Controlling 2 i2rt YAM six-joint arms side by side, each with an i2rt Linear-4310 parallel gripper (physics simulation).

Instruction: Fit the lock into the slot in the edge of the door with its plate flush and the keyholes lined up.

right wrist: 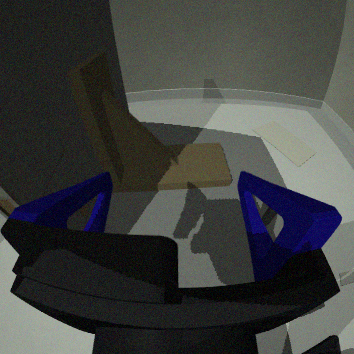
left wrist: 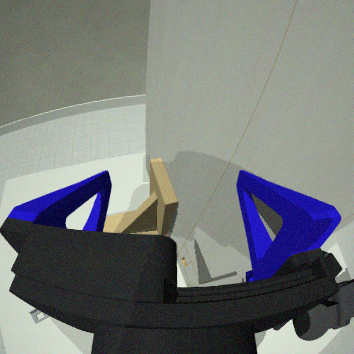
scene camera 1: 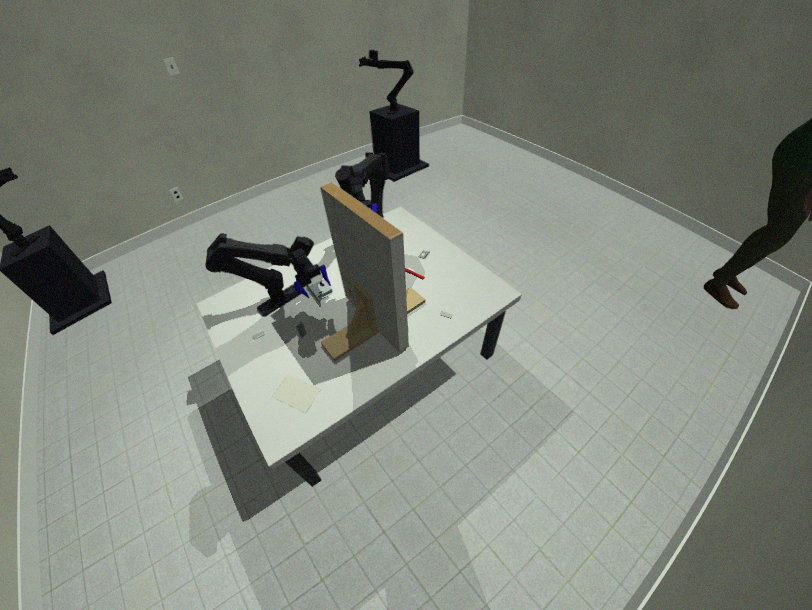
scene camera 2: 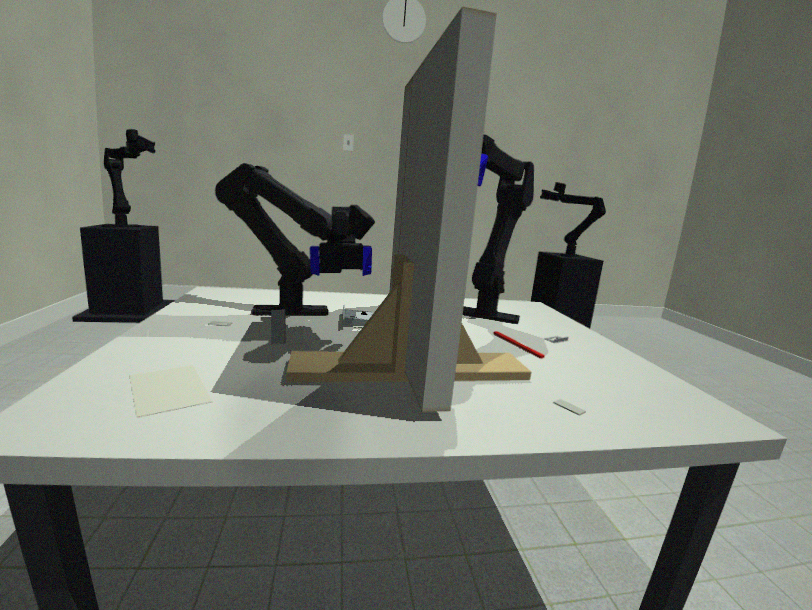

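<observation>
The grey door stands upright on the table in wooden supports. The silver lock lies on the table at the far left side of the door, partly behind a support in scene camera 2. My right gripper is open and empty, above the table near the lock. My left gripper is open and empty on the door's other side, facing its face; the door partly hides it in both scene views. The slot cannot be made out.
The white table also holds a red stick, a small silver part, small grey plates, an upright grey block and a cream sheet.
</observation>
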